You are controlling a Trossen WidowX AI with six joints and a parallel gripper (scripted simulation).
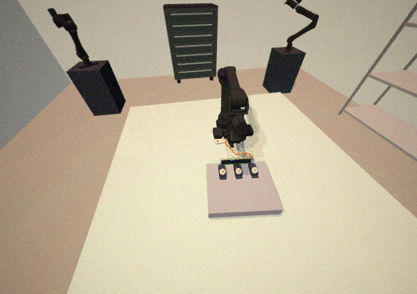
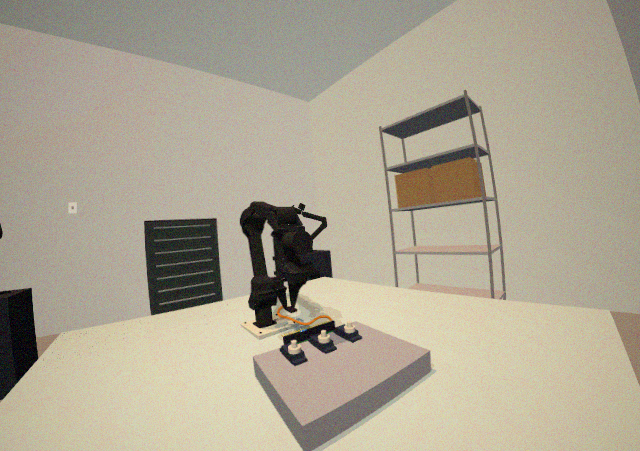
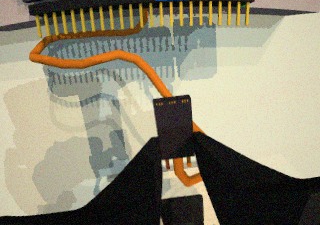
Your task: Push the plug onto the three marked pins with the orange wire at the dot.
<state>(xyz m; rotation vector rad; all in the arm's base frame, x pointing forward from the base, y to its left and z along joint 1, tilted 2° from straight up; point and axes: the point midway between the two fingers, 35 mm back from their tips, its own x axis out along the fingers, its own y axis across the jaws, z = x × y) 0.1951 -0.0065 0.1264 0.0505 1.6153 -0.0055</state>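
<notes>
Right now the blue band is 8 cm ahead of my gripper tip, 4 cm below it and 1 cm to the right of it. Round my gripper tip: grey printed holder: 24 cm ahead, 8 cm below, 1 cm to the right; pin strip: 8 cm ahead, 5 cm below, 1 cm to the left.
</notes>
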